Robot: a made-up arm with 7 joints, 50 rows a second.
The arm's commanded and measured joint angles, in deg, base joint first. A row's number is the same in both.
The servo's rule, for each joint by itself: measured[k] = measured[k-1] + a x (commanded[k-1-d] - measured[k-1]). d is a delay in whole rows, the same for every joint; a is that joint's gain. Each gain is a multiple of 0.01, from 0.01 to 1. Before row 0 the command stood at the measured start. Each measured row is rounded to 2 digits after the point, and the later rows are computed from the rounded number. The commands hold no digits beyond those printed.
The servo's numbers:
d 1
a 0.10 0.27 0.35 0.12 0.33 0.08 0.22
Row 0, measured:
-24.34, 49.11, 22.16, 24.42, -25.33, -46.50, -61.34
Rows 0 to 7, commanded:
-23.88, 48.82, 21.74, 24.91, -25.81, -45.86, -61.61
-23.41, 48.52, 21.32, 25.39, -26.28, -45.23, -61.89
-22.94, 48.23, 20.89, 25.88, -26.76, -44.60, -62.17
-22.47, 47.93, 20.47, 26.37, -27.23, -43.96, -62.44
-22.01, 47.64, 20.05, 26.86, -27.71, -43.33, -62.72
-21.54, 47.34, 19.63, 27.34, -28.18, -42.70, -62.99
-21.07, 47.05, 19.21, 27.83, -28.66, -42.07, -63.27
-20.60, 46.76, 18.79, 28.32, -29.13, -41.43, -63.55
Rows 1 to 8, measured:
-24.34, 49.11, 22.16, 24.42, -25.33, -46.50, -61.34
-24.29, 49.03, 22.01, 24.48, -25.49, -46.45, -61.40
-24.20, 48.89, 21.77, 24.59, -25.75, -46.35, -61.51
-24.07, 48.71, 21.46, 24.74, -26.08, -46.21, -61.66
-23.91, 48.50, 21.11, 24.94, -26.46, -46.03, -61.83
-23.72, 48.27, 20.74, 25.17, -26.87, -45.81, -62.03
-23.50, 48.02, 20.35, 25.43, -27.30, -45.56, -62.24
-23.26, 47.76, 19.95, 25.72, -27.75, -45.28, -62.47

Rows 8 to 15, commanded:
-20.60, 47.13, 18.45, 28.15, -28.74, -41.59, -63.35
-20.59, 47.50, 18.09, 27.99, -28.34, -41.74, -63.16
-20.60, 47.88, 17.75, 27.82, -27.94, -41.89, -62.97
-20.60, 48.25, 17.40, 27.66, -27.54, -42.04, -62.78
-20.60, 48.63, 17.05, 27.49, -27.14, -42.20, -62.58
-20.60, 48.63, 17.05, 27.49, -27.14, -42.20, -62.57
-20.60, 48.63, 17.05, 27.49, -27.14, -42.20, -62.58
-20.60, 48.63, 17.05, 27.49, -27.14, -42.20, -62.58
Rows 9 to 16, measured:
-22.99, 47.49, 19.54, 26.03, -28.21, -44.97, -62.71
-22.75, 47.39, 19.16, 26.28, -28.38, -44.70, -62.85
-22.53, 47.42, 18.79, 26.49, -28.37, -44.46, -62.92
-22.34, 47.54, 18.43, 26.65, -28.23, -44.25, -62.93
-22.17, 47.73, 18.07, 26.77, -28.00, -44.07, -62.90
-22.01, 47.97, 17.71, 26.86, -27.72, -43.92, -62.83
-21.87, 48.15, 17.48, 26.94, -27.53, -43.78, -62.77
-21.74, 48.28, 17.33, 27.01, -27.40, -43.65, -62.73

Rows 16 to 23, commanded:
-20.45, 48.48, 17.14, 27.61, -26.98, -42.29, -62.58
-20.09, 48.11, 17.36, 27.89, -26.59, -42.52, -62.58
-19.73, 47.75, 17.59, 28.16, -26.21, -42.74, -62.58
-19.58, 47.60, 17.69, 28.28, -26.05, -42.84, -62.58
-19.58, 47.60, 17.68, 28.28, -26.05, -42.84, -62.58
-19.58, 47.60, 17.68, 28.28, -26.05, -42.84, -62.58
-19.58, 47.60, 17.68, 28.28, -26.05, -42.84, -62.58
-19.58, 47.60, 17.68, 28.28, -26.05, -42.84, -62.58
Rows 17 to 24, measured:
-21.63, 48.37, 17.23, 27.07, -27.31, -43.53, -62.70
-21.51, 48.40, 17.20, 27.13, -27.20, -43.43, -62.67
-21.37, 48.32, 17.26, 27.22, -27.00, -43.36, -62.65
-21.21, 48.17, 17.38, 27.33, -26.74, -43.31, -62.63
-21.05, 48.02, 17.49, 27.44, -26.51, -43.27, -62.62
-20.90, 47.91, 17.56, 27.54, -26.36, -43.24, -62.61
-20.77, 47.83, 17.60, 27.63, -26.26, -43.21, -62.60
-20.65, 47.77, 17.63, 27.71, -26.19, -43.18, -62.60

